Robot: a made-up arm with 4 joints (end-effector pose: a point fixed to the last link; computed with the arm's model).
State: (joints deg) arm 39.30 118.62 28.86 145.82
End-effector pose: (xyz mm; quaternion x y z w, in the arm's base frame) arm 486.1 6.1 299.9 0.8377 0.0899 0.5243 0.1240
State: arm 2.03 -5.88 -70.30 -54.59
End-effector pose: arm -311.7 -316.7 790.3 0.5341 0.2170 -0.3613 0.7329
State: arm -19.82 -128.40 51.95 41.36
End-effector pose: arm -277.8 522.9 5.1 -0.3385 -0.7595 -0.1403 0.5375
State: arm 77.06 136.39 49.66 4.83
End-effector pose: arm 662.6 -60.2 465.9 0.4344 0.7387 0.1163 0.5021
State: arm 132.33 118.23 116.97 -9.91
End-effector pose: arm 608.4 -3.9 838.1 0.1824 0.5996 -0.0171 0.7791
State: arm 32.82 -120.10 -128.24 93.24
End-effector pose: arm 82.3 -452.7 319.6 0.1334 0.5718 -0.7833 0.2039
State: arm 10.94 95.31 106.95 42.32
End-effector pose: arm -260.0 619.7 741.9 -0.2867 0.6359 0.6802 0.2253
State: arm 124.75 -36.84 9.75 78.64
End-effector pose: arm 552.5 424.4 618.0 -0.2920 0.1428 -0.3949 0.8593
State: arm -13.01 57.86 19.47 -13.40
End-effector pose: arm -14.4 504.9 820.1 -0.2530 0.4304 0.0789 0.8629
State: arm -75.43 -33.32 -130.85 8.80
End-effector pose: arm 375.6 -354.5 63.7 0.7936 0.3789 0.4606 0.1207
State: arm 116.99 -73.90 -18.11 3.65
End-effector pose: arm 448.0 597.9 277.6 -0.4535 -0.4032 -0.6074 0.5127
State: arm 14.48 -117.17 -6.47 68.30
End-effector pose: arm -404.6 193.5 -127.5 -0.5413 -0.6587 0.2785 0.4423
